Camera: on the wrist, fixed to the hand. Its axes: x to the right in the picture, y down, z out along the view.
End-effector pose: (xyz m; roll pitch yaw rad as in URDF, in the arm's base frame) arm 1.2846 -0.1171 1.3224 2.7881 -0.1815 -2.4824
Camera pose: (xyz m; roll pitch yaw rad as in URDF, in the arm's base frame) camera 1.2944 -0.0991 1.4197 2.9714 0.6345 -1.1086
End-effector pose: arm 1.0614 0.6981 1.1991 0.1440 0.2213 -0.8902
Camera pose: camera 1.0917 0.7473 1.1182 -0.1386 -0.1465 -2.3779
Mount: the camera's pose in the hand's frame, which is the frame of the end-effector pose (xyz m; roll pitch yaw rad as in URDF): -0.0009 0.0420 -0.0901 0.0775 -0.3050 -1.5204
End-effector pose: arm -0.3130 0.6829 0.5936 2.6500 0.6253 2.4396
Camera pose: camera -0.3604 0.7157 0.6746 -2.2723 0.6527 -1.7752
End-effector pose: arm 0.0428 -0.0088 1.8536 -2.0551 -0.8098 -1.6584
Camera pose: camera -0.0558 0.0040 1.8562 2.2739 -0.5466 0.5036
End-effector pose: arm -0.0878 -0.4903 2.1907 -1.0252 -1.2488 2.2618
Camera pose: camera -0.0950 -0.3949 2.1637 1.5829 -0.3603 -0.6230
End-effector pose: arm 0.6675 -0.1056 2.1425 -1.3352 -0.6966 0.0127
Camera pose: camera 0.7075 -0.1829 2.0945 1.7517 -0.9192 3.0392
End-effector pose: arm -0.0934 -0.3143 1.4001 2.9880 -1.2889 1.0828
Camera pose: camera -0.1120 -0.4085 1.4258 1.9163 0.0770 2.1983
